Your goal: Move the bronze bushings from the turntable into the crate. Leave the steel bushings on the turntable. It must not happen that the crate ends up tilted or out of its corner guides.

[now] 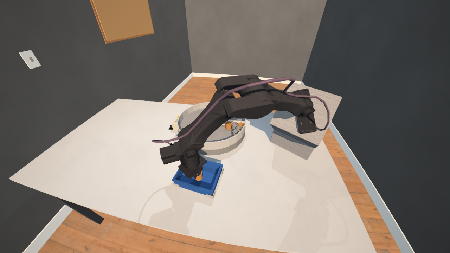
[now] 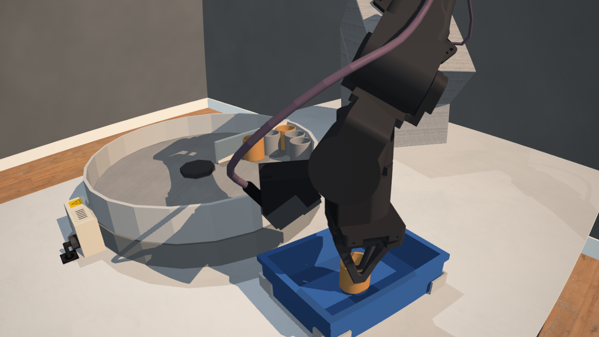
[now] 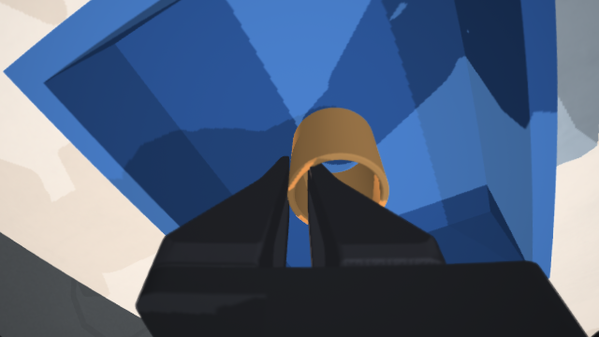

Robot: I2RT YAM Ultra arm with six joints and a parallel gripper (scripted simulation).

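Right now my hand is 1 cm past the blue crate, 2 cm to the left of it and 1 cm above it. From my hand the other things lie so: round turntable: 5 cm ahead, 37 cm to the right, 1 cm above.
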